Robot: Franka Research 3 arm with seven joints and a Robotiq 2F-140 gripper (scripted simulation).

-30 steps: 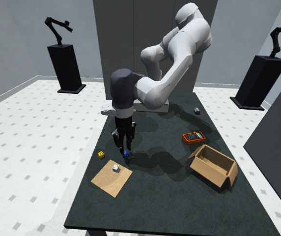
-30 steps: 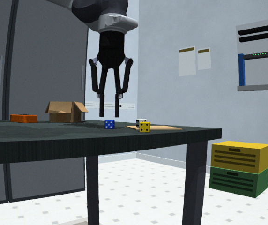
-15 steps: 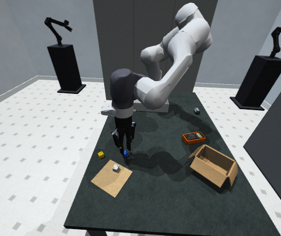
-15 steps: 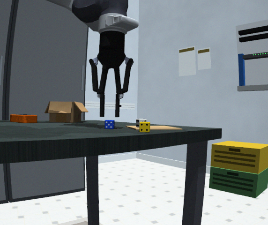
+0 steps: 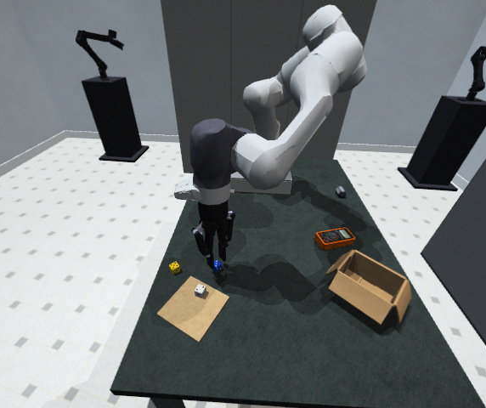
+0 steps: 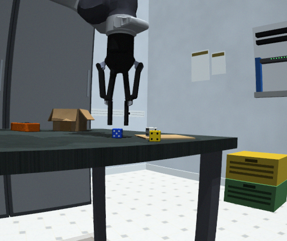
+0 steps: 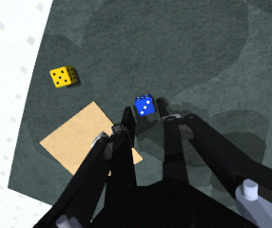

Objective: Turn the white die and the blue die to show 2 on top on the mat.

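My hand is 5 cm above the blue die. Also, from my hand: tan mat (13 cm ahead, 6 cm below, 4 cm to the right); then yellow die (13 cm to the right, 5 cm below, 2 cm ahead); then white die (9 cm ahead, 5 cm below, 3 cm to the right).
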